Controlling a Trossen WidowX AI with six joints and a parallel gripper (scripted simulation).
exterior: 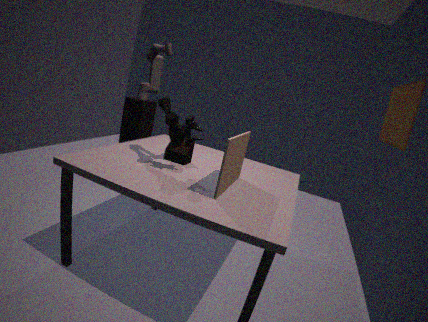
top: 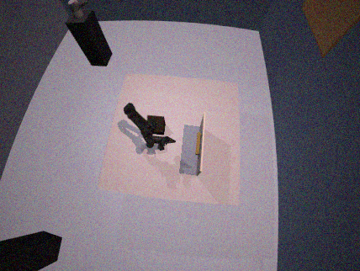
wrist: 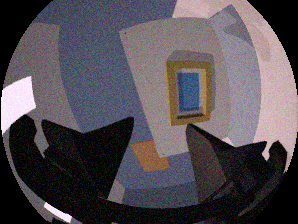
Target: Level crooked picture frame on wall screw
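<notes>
My gripper tip is 19 cm short of the picture frame, 4 cm to the right of it and 9 cm above it. Also, from my gripper tip: upright wall panel: 20 cm ahead, 3 cm to the left, 10 cm below.
</notes>
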